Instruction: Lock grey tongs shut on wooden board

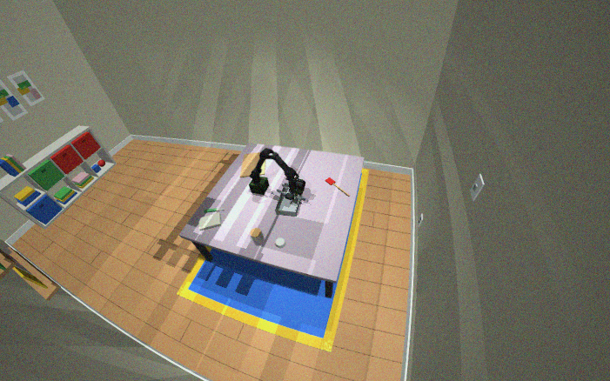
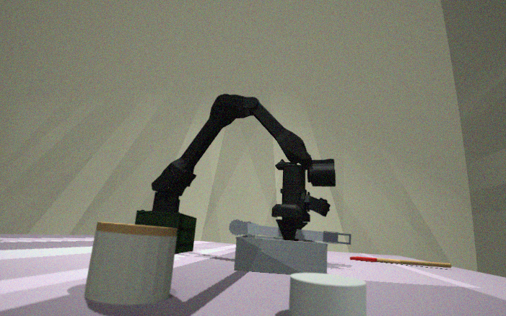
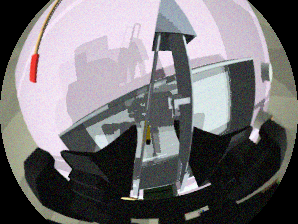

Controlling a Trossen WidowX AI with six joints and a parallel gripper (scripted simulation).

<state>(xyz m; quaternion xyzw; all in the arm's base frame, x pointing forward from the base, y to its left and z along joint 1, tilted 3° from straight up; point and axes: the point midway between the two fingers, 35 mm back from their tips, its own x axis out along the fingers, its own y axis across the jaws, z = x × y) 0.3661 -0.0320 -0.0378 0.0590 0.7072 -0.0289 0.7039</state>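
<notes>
The grey roasting tin is 30 mm behind my gripper tip and 20 mm to the right of it. From my gripper tip the other things lie so: lidded jar: 130 mm behind, 430 mm to the right; then wooden board: 590 mm behind, 330 mm to the left, 20 mm below; then red-headed spatula: 280 mm ahead, 260 mm to the left, 30 mm below.
</notes>
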